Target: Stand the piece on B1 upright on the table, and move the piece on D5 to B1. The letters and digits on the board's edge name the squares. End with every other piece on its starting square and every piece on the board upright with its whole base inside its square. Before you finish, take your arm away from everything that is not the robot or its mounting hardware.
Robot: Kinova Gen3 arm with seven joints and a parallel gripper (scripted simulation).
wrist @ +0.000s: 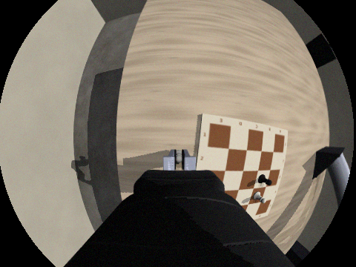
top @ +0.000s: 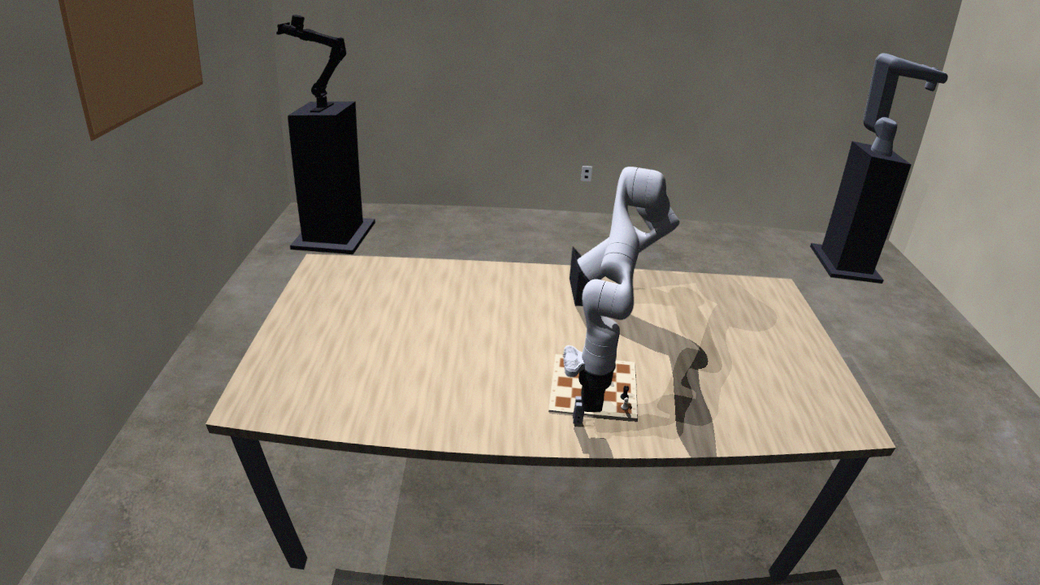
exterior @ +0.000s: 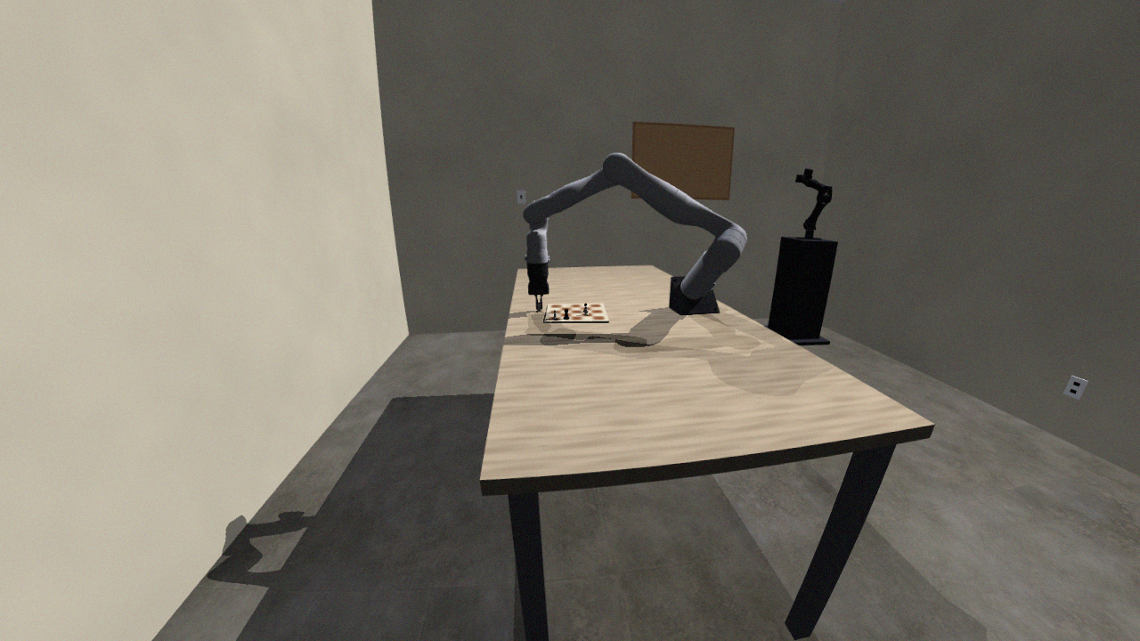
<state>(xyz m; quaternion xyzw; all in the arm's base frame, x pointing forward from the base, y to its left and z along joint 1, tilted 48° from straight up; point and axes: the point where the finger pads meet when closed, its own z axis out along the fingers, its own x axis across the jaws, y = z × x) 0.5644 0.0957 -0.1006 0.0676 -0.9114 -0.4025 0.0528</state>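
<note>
Right now my hand is 140 mm past the chessboard, 40 mm to the right of it and 20 mm above it.
</note>
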